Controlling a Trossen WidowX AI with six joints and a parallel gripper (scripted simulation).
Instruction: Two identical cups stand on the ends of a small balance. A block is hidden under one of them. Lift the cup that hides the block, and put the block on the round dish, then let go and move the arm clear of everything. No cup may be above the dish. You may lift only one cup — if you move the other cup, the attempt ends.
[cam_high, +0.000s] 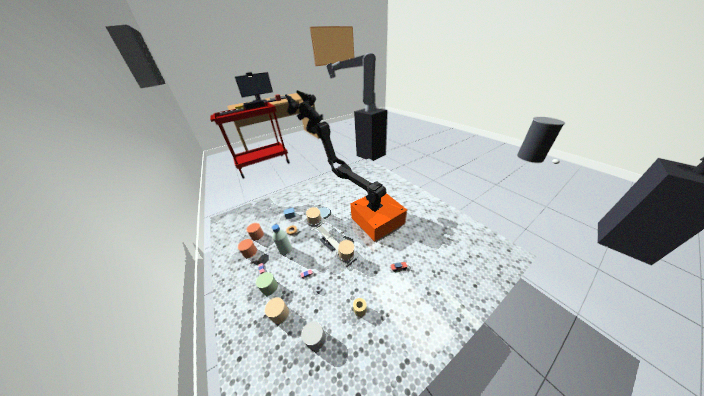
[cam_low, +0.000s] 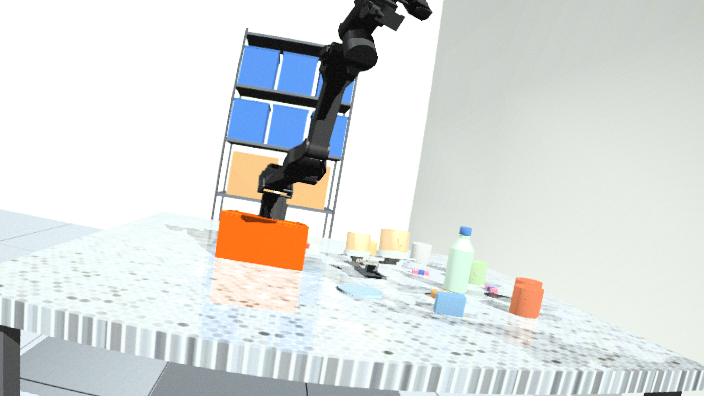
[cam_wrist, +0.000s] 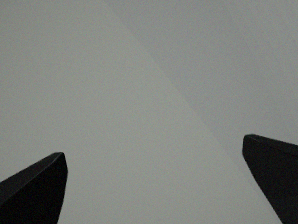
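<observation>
The mint block lies 610 mm to the left of my gripper tip, 600 mm below it and 210 mm ahead of it. Round my gripper tip: pale blue round dish (630 mm below, 260 mm to the left, 100 mm ahead); green bottle (530 mm below, 400 mm ahead, 350 mm to the left); blue box (620 mm below, 250 mm ahead, 130 mm to the left).
</observation>
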